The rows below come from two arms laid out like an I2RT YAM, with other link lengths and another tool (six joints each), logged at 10 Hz.
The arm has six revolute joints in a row. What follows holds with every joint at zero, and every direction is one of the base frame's. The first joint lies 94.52 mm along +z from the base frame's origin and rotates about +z. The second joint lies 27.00 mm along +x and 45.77 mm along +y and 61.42 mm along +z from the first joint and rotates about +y. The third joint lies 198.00 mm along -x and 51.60 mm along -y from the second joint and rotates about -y. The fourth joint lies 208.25 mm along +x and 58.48 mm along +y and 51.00 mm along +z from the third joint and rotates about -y. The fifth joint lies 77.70 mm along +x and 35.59 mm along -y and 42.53 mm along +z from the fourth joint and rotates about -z. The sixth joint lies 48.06 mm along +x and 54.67 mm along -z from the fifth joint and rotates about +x. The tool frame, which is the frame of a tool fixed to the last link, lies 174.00 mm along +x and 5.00 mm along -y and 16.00 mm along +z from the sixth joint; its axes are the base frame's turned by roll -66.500, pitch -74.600 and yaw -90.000 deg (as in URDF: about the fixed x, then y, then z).
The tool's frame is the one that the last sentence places.
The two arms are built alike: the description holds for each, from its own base.
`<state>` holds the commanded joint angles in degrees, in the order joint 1, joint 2, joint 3, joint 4, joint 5, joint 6, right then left.
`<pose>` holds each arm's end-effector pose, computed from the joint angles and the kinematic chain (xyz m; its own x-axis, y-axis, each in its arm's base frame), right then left.
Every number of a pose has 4 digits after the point.
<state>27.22 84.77 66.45 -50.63 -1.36 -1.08 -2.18 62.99 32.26 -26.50 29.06 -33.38</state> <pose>0.2890 0.1685 0.0577 0.9191 0.1947 0.3425 0.3478 -0.8094 -0.4732 0.2903 -0.0979 0.0415 0.8906 0.2361 0.3888 0.1608 -0.9630 0.2164</pose>
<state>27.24 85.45 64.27 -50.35 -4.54 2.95 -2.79 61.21 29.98 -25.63 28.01 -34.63</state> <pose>0.2733 0.1731 0.0427 0.9511 0.1367 0.2771 0.2706 -0.8011 -0.5338 0.2860 -0.0969 0.0360 0.8883 0.2478 0.3867 0.1765 -0.9615 0.2108</pose>
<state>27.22 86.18 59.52 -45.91 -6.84 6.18 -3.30 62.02 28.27 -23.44 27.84 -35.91</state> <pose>0.2636 0.1771 0.0214 0.9677 0.0871 0.2368 0.2119 -0.7897 -0.5757 0.2834 -0.0984 0.0271 0.8922 0.2589 0.3700 0.1889 -0.9582 0.2149</pose>
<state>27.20 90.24 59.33 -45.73 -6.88 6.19 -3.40 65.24 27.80 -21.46 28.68 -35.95</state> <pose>0.2543 0.1723 0.0006 0.9807 0.0933 0.1720 0.1755 -0.8079 -0.5625 0.2802 -0.1016 0.0160 0.9055 0.2547 0.3394 0.1870 -0.9575 0.2196</pose>
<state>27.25 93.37 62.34 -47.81 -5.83 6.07 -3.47 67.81 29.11 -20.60 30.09 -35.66</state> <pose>0.2556 0.1687 -0.0031 0.9848 0.0976 0.1436 0.1606 -0.8267 -0.5392 0.2830 -0.1070 0.0165 0.9118 0.2449 0.3297 0.1714 -0.9564 0.2363</pose>
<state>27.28 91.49 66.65 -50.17 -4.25 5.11 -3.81 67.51 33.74 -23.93 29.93 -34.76</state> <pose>0.2749 0.1723 0.0241 0.9702 0.1072 0.2172 0.2092 -0.8226 -0.5287 0.2951 -0.1092 0.0371 0.9030 0.2278 0.3643 0.1474 -0.9607 0.2352</pose>
